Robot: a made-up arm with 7 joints.
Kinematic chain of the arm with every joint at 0, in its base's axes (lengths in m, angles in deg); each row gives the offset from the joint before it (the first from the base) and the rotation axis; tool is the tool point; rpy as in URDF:
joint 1: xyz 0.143 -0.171 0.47 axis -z
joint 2: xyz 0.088 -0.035 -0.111 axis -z
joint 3: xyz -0.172 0 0.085 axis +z
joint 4: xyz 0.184 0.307 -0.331 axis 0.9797 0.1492 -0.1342
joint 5: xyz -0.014 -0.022 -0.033 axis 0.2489 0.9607 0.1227
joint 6: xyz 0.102 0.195 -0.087 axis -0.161 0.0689 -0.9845
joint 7: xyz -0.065 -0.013 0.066 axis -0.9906 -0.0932 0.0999
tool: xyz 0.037 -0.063 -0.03 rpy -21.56 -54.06 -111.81
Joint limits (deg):
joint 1: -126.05..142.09
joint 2: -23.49..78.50
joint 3: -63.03..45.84
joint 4: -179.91..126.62
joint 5: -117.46..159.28
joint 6: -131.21..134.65
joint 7: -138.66..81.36
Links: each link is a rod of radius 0.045 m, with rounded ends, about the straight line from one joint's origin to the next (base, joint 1, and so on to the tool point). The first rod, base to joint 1, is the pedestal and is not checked.
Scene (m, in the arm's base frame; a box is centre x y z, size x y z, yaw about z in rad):
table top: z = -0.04
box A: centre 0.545 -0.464 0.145 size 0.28 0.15 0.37 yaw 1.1
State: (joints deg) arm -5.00 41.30 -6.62 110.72 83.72 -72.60 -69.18
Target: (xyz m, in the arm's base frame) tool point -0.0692 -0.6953 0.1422
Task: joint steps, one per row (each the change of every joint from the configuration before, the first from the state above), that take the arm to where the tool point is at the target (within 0.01 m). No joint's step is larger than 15 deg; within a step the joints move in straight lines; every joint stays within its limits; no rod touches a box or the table.
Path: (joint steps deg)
1: 4.64 -2.27 -10.81 5.30 3.09 -10.03 6.81
2: 4.63 -2.26 -10.81 5.30 3.09 -10.04 6.80
3: 4.64 -2.27 -10.81 5.30 3.09 -10.03 6.81
4: 9.37 4.46 -1.97 0.00 -14.54 4.51 3.37
5: 9.36 4.46 -1.97 0.00 -14.53 4.51 3.37
6: 9.37 4.46 -1.96 0.00 -14.54 4.51 3.36
7: 9.37 4.46 -1.97 0.00 -14.53 4.51 3.37
8: 9.37 4.46 -1.97 0.00 -14.54 4.50 3.37
9: 6.47 4.34 4.32 -14.73 4.91 -2.49 -1.61
10: 6.48 4.34 4.32 -14.74 4.90 -2.50 -1.61
11: 6.48 4.34 4.32 -14.73 4.90 -2.49 -1.61
12: 6.48 4.34 4.32 -14.73 4.90 -2.49 -1.61
13: 6.48 4.34 4.32 -14.74 4.91 -2.50 -1.61

